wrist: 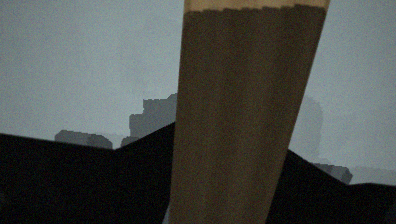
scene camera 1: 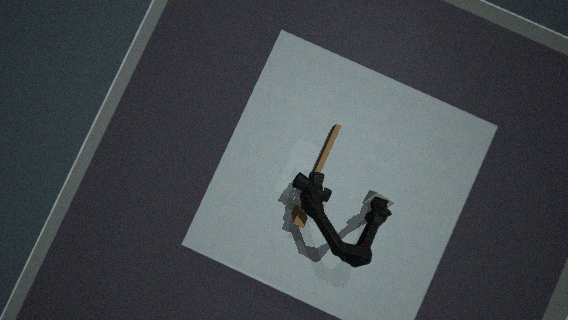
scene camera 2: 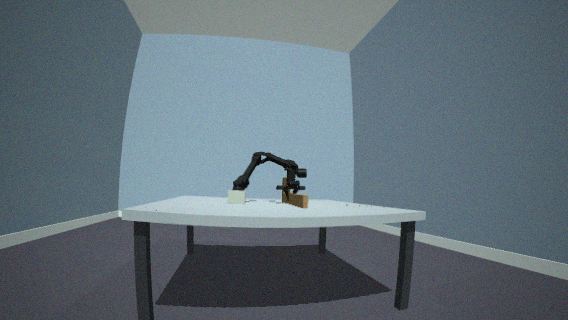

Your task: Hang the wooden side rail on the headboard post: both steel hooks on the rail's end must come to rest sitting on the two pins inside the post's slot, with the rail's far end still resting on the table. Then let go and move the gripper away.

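I can see my gripper point(wrist: 217, 132). A wooden side rail point(wrist: 242, 78) is there in my sight as well.
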